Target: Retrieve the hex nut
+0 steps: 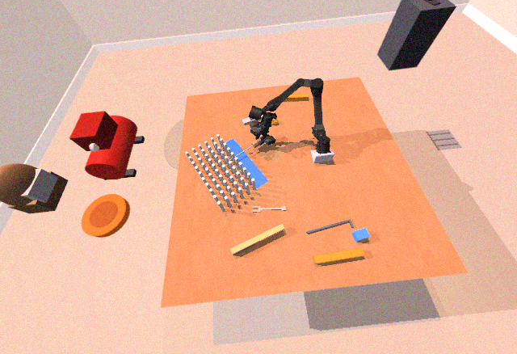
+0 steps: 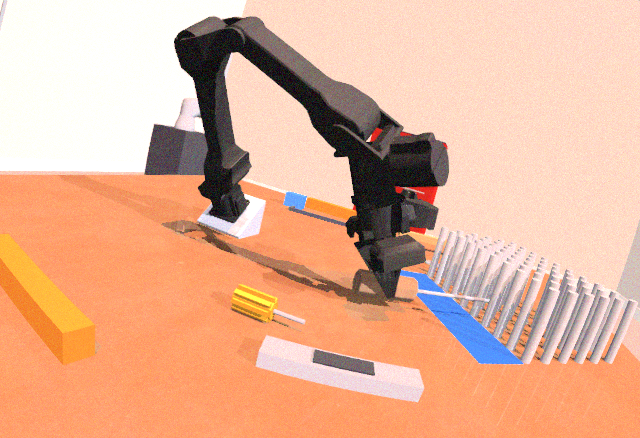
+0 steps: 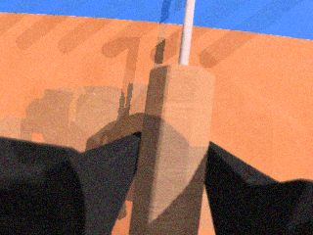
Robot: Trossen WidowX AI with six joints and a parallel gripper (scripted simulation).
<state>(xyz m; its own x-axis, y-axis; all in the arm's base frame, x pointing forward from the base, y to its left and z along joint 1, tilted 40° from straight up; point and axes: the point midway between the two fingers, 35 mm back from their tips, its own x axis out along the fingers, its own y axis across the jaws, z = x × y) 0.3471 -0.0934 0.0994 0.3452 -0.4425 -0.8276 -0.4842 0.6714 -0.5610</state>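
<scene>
Now: gripper tip 100 mm to the right of the blue taped strip, 100 mm short of it and 30 mm above it. From my gripper tip the other things lie so: hex nut 260 mm ahead, 140 mm to the left, 20 mm below; wooden-handled tool 90 mm ahead, 50 mm to the left; yellow-handled screwdriver 170 mm to the right, 120 mm behind, 10 mm below.
</scene>
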